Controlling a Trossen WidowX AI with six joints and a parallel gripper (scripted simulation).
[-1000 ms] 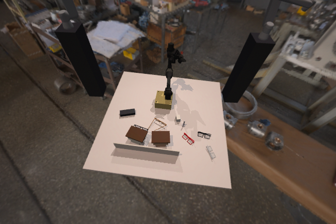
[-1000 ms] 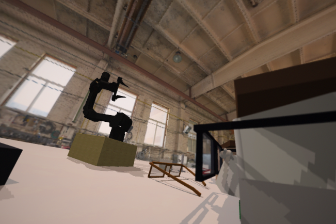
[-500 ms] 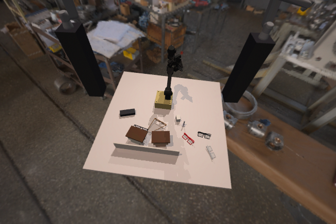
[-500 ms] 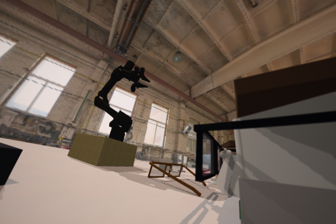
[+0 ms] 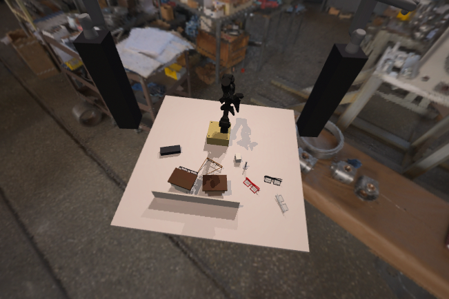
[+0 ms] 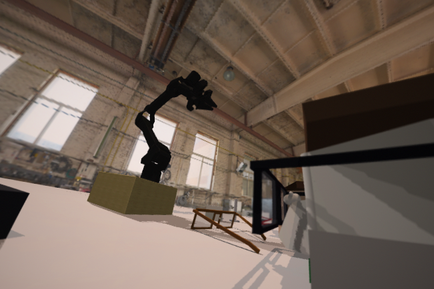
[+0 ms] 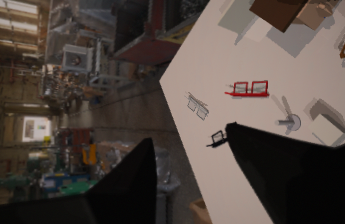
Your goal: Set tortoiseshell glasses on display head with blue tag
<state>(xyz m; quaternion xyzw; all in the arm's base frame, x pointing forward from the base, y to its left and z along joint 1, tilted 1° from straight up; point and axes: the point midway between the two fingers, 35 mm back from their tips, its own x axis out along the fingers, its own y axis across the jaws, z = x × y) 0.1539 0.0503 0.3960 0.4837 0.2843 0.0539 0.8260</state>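
Right now my gripper tip is 45 cm above the white block, 6 cm to the right of it and 4 cm short of it. From my gripper tip the other things lie so: stand (45 cm below, 12 cm to the left, 11 cm ahead); then black box (50 cm to the right, 45 cm below, 1 cm behind); then low white rail (42 cm below, 41 cm ahead, 25 cm to the right).
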